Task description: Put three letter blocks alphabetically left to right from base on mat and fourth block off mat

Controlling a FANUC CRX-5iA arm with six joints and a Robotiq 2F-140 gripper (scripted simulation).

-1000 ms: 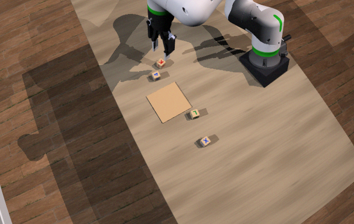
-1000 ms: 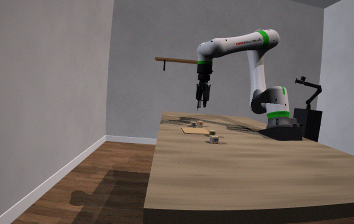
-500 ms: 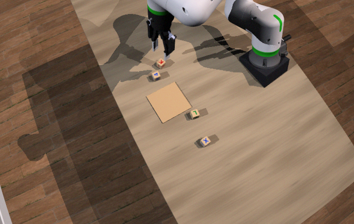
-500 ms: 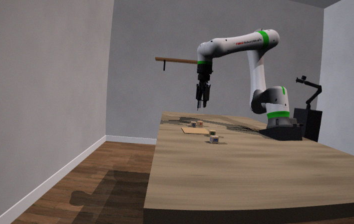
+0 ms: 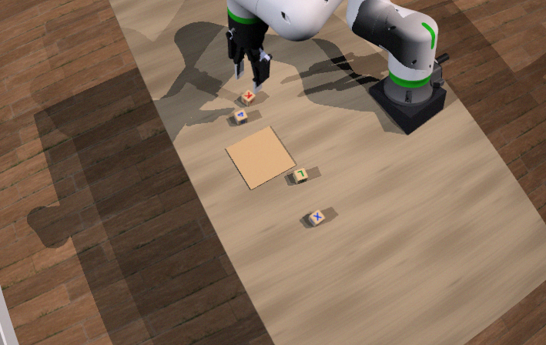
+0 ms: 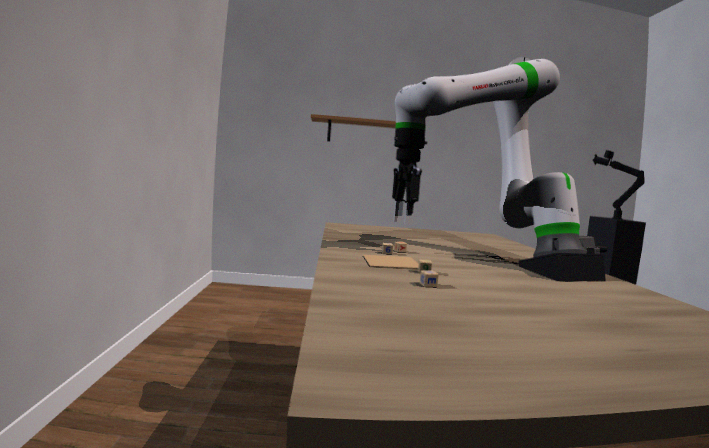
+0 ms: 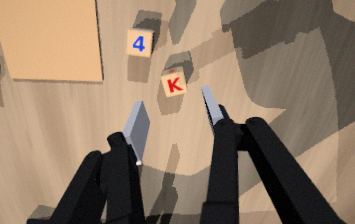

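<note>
My gripper is now 110 mm above the red K block. From my hand the other things lie so: 4 block 50 mm ahead, 40 mm to the left, 110 mm below; L block 10 mm ahead, 280 mm to the left, 110 mm below; tan mat 70 mm ahead, 170 mm to the left, 120 mm below.
</note>
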